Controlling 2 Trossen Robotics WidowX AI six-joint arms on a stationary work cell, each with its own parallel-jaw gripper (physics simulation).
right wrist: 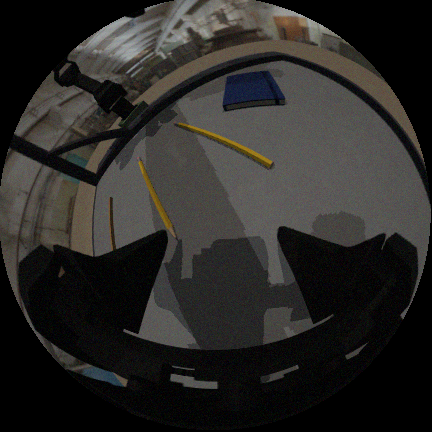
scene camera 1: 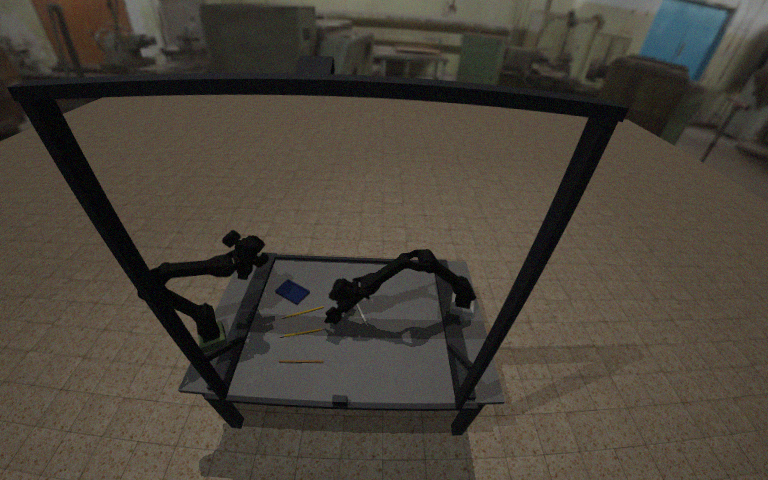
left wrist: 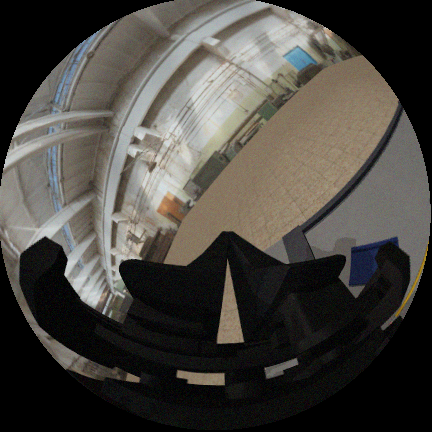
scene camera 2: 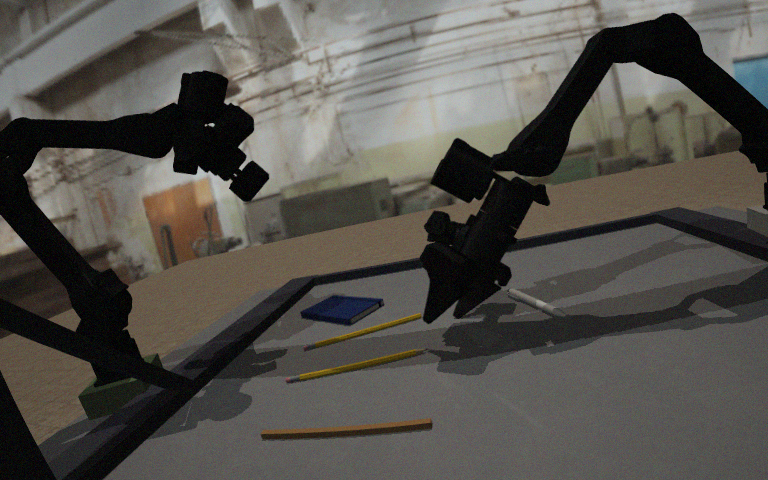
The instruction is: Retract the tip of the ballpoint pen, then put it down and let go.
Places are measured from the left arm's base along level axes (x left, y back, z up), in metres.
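Where they show: left gripper, fingertip midpoint: [left wrist: 226, 236] [scene camera 2: 234, 162]; right gripper, fingertip midpoint: [right wrist: 223, 234] [scene camera 2: 442, 319]; left arm's base, link origin: [right wrist: 128, 112] [scene camera 1: 210, 334]; right arm's base, link origin: [scene camera 1: 462, 302].
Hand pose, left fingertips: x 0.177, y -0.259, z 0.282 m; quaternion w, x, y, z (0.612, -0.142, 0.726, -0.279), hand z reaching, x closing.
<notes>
Things, the pixels of their top centre, and the offset from my left fingertips.
- white ballpoint pen, top centre: [scene camera 2: 533, 297] [scene camera 1: 361, 312] dz -0.309, dx -0.344, dy -0.352 m
- blue notebook, top centre: [scene camera 2: 340, 305] [right wrist: 249, 82] [left wrist: 375, 261] [scene camera 1: 292, 290] dz -0.310, dx -0.081, dy -0.121 m
- orange stick, top centre: [scene camera 2: 340, 428] [right wrist: 109, 233] [scene camera 1: 301, 361] dz -0.315, dx -0.439, dy -0.036 m
The white ballpoint pen [scene camera 1: 361, 313] [scene camera 2: 535, 302] lies flat on the grey table, beyond and to the right of my right gripper's fingers in scene camera 2. It does not show in the right wrist view. Whether its tip is in or out is too small to tell. My right gripper [scene camera 1: 331, 316] [scene camera 2: 442, 318] [right wrist: 223, 234] is open and empty, pointing down above the table between the pen and the pencils, apart from the pen. My left gripper [scene camera 2: 249, 181] [left wrist: 226, 236] is shut on nothing and raised at the left end of the table.
A blue notebook [scene camera 1: 292, 292] [scene camera 2: 343, 309] [left wrist: 362, 265] [right wrist: 250, 89] lies at the back left. Two yellow pencils, one nearer the notebook [scene camera 2: 365, 331] [right wrist: 227, 142], and an orange stick [scene camera 1: 300, 361] [scene camera 2: 346, 429] [right wrist: 111, 222] lie left of the right gripper. Dark frame posts stand around the table.
</notes>
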